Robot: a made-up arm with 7 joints.
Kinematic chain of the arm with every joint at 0, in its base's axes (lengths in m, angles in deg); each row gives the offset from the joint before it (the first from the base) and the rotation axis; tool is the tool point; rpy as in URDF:
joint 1: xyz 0 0 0.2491 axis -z
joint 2: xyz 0 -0.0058 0.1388 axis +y
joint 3: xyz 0 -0.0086 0.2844 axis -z
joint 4: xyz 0 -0.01 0.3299 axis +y
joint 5: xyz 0 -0.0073 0.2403 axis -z
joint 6: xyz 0 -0.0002 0.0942 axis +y
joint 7: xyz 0 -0.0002 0.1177 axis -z
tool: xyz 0 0 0 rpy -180 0 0
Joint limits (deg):
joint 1: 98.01..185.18
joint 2: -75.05..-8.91
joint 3: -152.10..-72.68
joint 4: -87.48..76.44
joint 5: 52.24..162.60
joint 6: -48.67..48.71
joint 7: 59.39..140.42
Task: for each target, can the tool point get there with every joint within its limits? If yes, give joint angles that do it. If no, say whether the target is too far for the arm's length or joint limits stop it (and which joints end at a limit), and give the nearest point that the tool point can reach.
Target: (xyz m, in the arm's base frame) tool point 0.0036 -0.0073 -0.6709
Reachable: no: joint limits stop it (at a limit: joint 1, joint 2, joint 3, joint 4, joint 6) | nearest point 0.6911 -0.2288 0.1843 | short by 1.119 m
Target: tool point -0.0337 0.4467 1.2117
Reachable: yes | joints 141.00 -23.78 -109.25 -61.62 134.17 -28.56 126.58
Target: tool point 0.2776 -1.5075 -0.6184
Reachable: no: too far | nearest point 0.6674 -0.4005 0.3107 | short by 1.497 m
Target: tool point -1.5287 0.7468 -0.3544
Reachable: no: too far | nearest point -0.3446 0.6811 0.4043 | short by 1.408 m
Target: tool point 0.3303 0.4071 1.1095
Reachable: yes | joints 174.51 -40.21 -122.38 -68.62 106.59 -28.20 81.19
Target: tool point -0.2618 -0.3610 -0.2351
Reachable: no: joint limits stop it (at a limit: joint 1, joint 2, joint 4, joint 5, joint 6) | nearest point 0.6714 -0.2959 0.2223 | short by 1.041 m
